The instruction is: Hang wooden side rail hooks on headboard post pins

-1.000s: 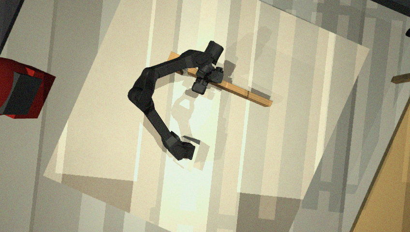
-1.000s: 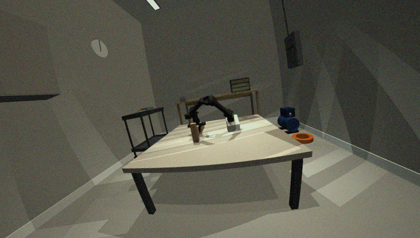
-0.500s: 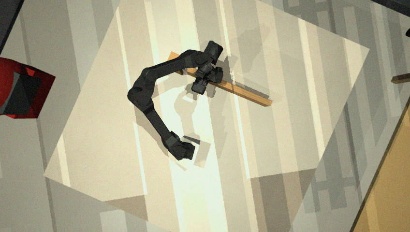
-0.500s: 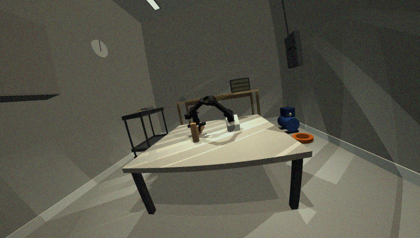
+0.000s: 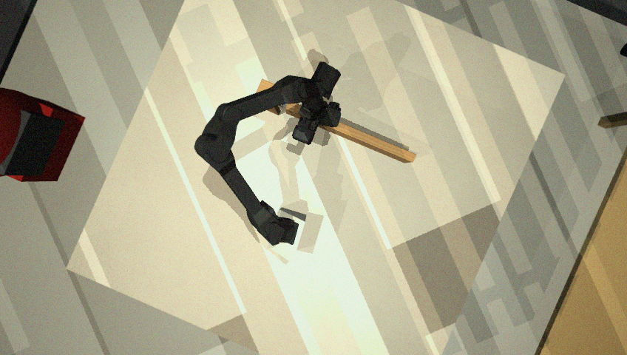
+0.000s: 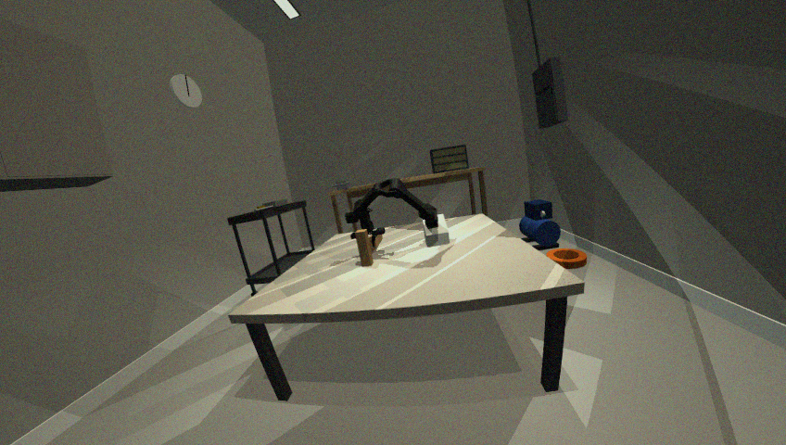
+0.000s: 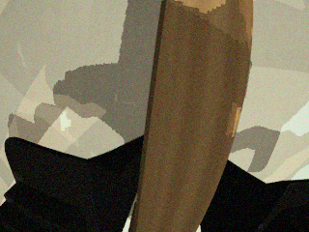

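The wooden headboard post lies 2 cm ahead of my gripper tip, 14 cm to the left of it and 4 cm above it.
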